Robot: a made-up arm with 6 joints.
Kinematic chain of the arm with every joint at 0, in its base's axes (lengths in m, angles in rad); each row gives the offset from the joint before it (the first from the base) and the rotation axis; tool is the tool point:
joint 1: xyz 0 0 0.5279 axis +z
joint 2: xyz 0 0 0 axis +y
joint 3: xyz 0 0 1.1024 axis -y
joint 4: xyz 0 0 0 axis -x
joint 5: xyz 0.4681 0 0 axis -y
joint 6: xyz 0 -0.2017 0 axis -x
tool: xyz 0 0 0
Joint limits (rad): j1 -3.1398..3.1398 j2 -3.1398..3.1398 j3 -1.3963..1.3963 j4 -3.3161..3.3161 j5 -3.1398..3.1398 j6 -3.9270..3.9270
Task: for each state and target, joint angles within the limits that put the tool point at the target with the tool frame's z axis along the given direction. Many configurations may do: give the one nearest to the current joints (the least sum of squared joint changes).
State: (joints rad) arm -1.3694 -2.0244 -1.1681 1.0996 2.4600 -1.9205
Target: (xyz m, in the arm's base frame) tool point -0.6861 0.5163 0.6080 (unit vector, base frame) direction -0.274 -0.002 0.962
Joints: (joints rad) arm -0.7888 -1.9212 -1.0642 0.9151 2.0558 -2.3185
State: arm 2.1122 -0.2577 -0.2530 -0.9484 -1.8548 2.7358
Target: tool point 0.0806 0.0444 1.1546 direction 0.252 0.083 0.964
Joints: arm 2.1776 -0.2064 -0.9643 -1.0998 -2.1987 2.6610
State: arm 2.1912 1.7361 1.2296 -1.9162 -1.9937 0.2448
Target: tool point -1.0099 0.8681 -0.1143 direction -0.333 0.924 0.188
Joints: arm 2.3345 1.7659 1.0324 -2.2652 -1.8715 0.9687
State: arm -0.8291 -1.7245 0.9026 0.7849 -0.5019 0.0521
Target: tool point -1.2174 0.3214 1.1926 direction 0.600 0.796 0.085
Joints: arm -0.3226 -1.3963 0.1451 1.1568 -0.1269 0.7308
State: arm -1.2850 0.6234 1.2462 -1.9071 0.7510 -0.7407
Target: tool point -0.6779 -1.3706 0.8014 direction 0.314 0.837 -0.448
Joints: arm -2.0750 1.2172 1.3863 -1.9176 1.3414 -0.2335
